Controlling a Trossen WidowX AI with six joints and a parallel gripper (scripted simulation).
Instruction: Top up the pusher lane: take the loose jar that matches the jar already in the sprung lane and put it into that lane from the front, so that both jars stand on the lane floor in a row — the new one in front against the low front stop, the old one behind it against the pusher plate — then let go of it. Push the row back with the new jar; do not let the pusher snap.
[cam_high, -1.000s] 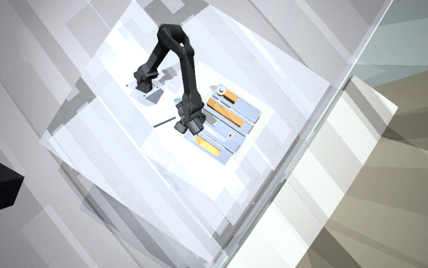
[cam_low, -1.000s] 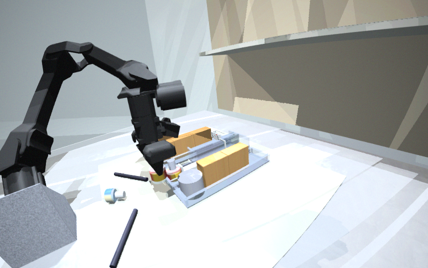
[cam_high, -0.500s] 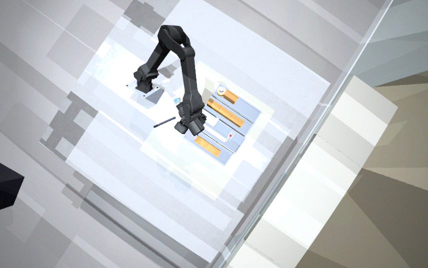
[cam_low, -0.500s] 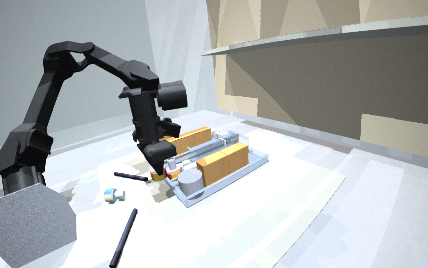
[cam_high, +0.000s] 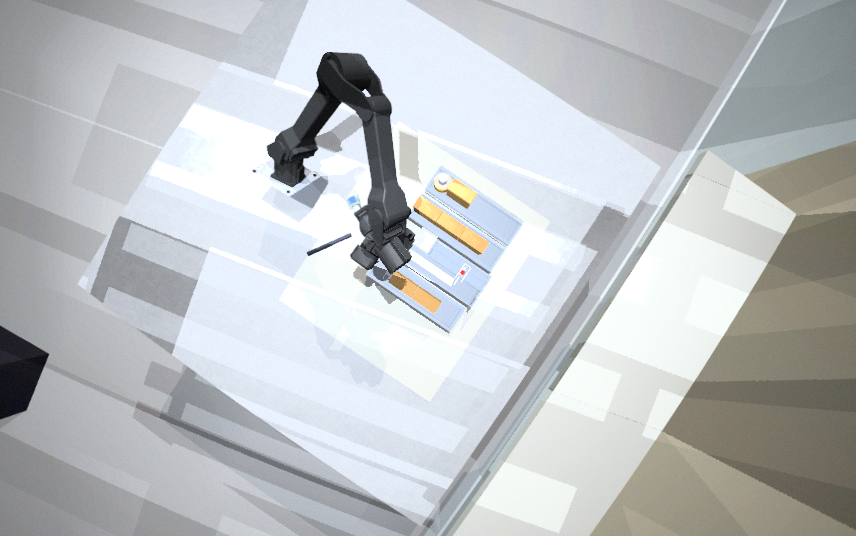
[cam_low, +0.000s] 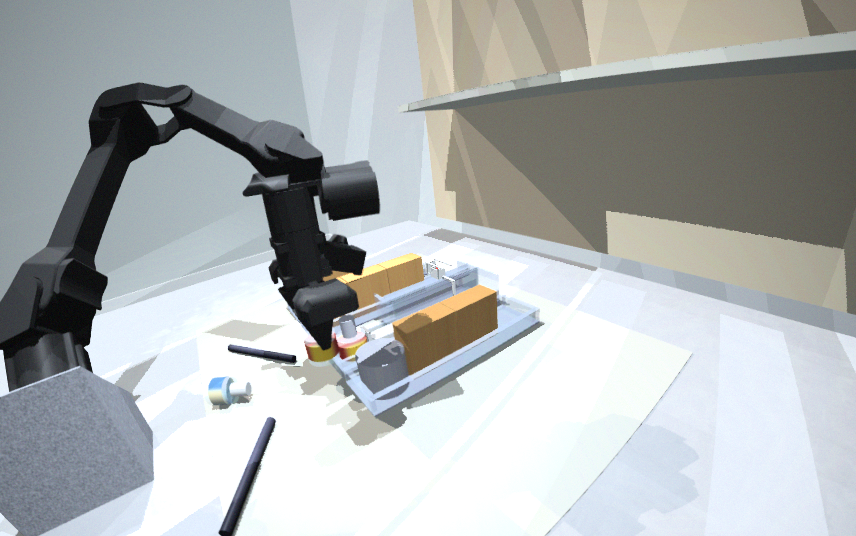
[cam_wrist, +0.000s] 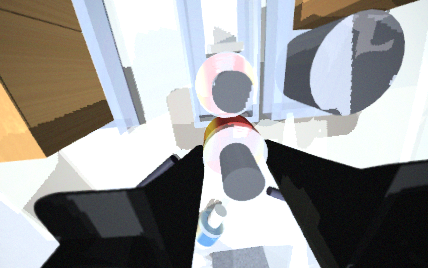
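Now: gripper tip 30 mm short of the grey cylinder, 90 mm to the left of it and 20 mm above it. The rest, counted from my gripper tip: red mark (230 mm ahead, 20 mm above); then sprung lane (190 mm ahead, 30 mm below).
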